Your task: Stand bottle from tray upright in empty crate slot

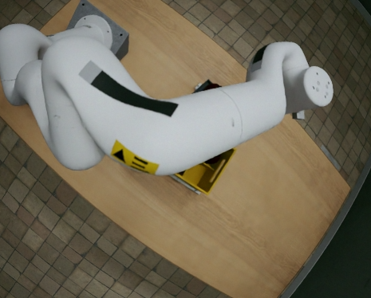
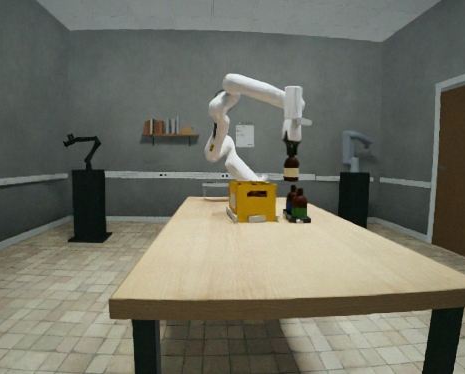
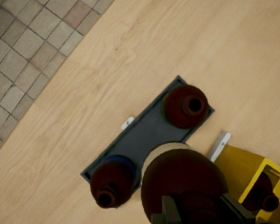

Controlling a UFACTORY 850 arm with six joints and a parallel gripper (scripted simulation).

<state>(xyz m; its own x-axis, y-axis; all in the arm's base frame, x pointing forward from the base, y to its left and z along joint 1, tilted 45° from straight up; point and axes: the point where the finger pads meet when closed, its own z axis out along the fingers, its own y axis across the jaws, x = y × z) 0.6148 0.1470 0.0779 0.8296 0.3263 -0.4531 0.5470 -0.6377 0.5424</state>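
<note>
My hand is 7 cm above the bottle. From my hand the other things lie so: yellow crate 6 cm behind, 19 cm to the right, 25 cm below; then dark tray 3 cm to the left, 32 cm below.
</note>
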